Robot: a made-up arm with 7 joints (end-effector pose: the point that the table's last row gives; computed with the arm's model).
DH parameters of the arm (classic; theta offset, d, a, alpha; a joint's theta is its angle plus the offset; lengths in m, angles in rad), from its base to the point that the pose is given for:
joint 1: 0 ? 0 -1.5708
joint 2: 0 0 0 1.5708
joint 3: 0 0.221 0.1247 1.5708
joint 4: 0 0 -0.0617 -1.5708
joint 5: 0 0.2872 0 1.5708
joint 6: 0 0 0.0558 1.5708
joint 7: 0 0 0 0
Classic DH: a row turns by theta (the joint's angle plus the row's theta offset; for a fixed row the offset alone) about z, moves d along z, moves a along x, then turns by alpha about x.
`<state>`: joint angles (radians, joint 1 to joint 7).
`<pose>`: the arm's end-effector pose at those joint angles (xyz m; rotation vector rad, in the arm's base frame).
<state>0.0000 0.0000 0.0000 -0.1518 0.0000 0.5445 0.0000</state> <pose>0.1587 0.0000 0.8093 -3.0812 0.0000 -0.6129</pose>
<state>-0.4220 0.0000 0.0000 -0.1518 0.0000 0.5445 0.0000</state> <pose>0.1448 -0.0650 0.8093 2.9370 -0.6291 0.5842</pose>
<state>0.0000 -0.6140 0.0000 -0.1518 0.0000 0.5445 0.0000</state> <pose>-0.1789 0.0000 0.8029 -2.7519 0.0000 -1.5154</pose>
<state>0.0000 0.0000 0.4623 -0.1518 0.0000 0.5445 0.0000</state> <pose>0.1420 0.0708 0.8093 -2.9168 -0.6865 -0.5802</pose>
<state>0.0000 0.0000 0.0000 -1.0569 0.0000 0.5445 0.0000</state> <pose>0.3931 0.0000 0.6623 -3.0390 0.0000 0.7961</pose>
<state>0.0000 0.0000 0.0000 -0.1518 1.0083 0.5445 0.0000</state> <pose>0.1367 0.0404 0.8126 -2.4470 -1.2939 -0.4867</pose>
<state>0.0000 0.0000 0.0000 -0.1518 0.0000 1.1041 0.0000</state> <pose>0.1395 0.0000 0.8334 -2.7921 0.0000 -1.4400</pose>
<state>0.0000 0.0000 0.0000 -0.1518 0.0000 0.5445 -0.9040</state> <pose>0.1587 0.0000 0.8093 2.6308 1.2773 0.5233</pose>
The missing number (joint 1, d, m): 0.2737
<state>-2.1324 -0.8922 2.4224 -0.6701 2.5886 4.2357 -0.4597</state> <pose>0.3797 0.2863 0.4106 -1.2948 1.7679 -1.3274</pose>
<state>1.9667 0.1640 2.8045 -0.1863 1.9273 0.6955 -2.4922</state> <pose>0.0111 -0.0220 0.8378 0.2844 2.4312 0.5074</pose>
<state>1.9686 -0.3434 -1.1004 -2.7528 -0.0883 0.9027 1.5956</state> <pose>0.1733 0.2249 0.2442 1.4895 -0.2564 -0.6538</pose>
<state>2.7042 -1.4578 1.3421 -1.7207 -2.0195 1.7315 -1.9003</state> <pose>-0.0012 -0.5087 0.3978 0.3635 0.0046 2.1222</pose>
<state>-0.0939 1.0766 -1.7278 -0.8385 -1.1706 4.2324 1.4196</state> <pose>0.3483 -0.2880 0.4935 2.0747 0.7182 1.0698</pose>
